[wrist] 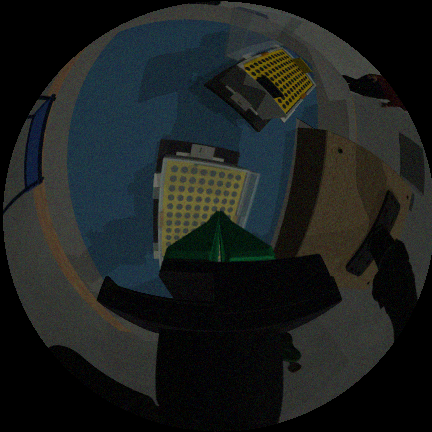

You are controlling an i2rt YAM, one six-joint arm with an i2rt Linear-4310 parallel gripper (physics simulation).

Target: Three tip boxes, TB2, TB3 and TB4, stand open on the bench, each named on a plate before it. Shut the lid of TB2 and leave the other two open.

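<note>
The nearer tip box is in the middle of the wrist view, its yellow perforated rack seen hazily through a clear lid that lies over it. Whether the lid is fully down I cannot tell. The farther tip box, at the upper right, shows its yellow rack brightly, with a clear panel rising behind it. The small plates at the boxes are too dim to read, so I cannot tell which box is which. A third box cannot be made out. My gripper is shut and empty, its green fingertips over the nearer box and hiding its lower right part.
A blue mat lies under the boxes. A tan board or case with a dark side and a black handle stands on the right. A blue framed panel is at the far left. A red and black object is at the upper right.
</note>
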